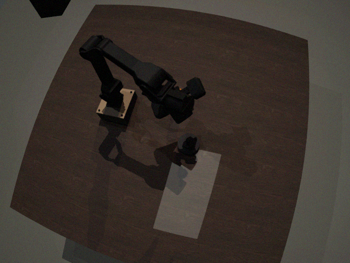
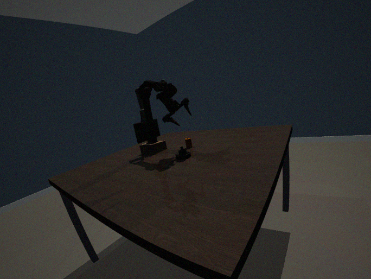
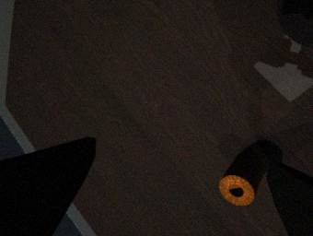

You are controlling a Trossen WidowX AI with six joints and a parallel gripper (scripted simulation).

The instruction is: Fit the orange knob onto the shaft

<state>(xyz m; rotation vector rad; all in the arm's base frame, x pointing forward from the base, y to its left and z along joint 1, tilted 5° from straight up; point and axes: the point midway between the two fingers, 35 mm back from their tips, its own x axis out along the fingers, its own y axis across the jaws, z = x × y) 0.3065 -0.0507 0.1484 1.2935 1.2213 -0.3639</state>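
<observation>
Right now the orange knob is 160 mm below my gripper tip, 90 mm to the left of it and 60 mm behind it. Round my gripper tip: round pedestal (160 mm below, 100 mm to the right).
</observation>
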